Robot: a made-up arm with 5 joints.
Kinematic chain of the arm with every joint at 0, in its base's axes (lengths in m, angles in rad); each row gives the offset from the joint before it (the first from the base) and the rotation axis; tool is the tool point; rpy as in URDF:
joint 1: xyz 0 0 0.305 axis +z
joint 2: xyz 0 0 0 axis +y
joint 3: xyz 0.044 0 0.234 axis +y
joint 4: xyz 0.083 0 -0.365 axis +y
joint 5: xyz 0.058 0 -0.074 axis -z
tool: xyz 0 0 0 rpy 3.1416 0 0
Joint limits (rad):
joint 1: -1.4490..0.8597
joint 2: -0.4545..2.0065
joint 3: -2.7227..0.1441
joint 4: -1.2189..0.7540
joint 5: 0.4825..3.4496
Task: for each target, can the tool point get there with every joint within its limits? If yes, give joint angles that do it. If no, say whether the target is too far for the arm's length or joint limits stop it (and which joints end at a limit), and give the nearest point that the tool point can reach.
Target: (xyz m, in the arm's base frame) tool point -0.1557 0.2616 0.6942
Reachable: no: joint limits stop it (at a limit: joint 2, joint 3, joint 4) | nearest point -0.1266 0.2127 0.8643 | short by 0.179 m
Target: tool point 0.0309 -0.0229 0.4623
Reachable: no: joint limits stop it (at a limit: joint 2, joint 4) | nearest point 0.1966 -0.1457 0.3157 | short by 0.253 m
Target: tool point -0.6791 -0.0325 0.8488
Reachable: no: too far | nearest point -0.2525 -0.0121 0.8878 | short by 0.429 m
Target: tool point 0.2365 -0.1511 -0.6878
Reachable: no: too far | nearest point 0.2031 -0.1298 -0.2996 | short by 0.390 m
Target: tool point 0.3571 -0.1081 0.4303
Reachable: yes | joints -0.2938 -0.2562 -0.5827 -0.9056 1.8902
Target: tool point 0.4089 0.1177 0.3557
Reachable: yes | joints 0.2802 -0.1991 -0.7111 0.3171 2.7525
